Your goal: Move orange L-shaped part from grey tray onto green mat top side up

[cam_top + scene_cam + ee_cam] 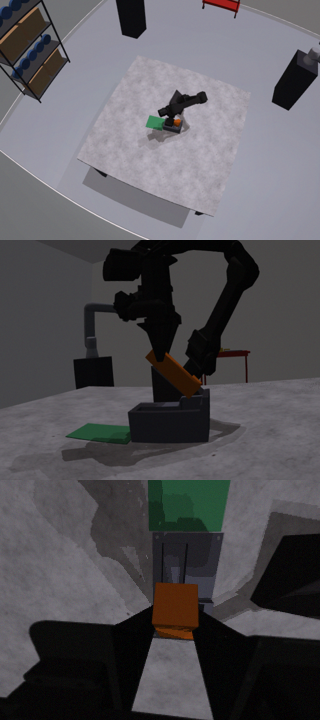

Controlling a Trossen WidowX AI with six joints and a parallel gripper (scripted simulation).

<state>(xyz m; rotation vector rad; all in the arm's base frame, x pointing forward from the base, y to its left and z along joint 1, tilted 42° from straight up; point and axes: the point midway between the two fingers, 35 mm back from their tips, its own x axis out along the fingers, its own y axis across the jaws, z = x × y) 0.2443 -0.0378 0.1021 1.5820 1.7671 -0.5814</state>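
My gripper tip is now 170 mm above the green mat, 150 mm to the left of it and 20 mm short of it. From my gripper tip the other things lie so: orange L-shaped part 30 mm to the left, 30 mm below, 20 mm behind.
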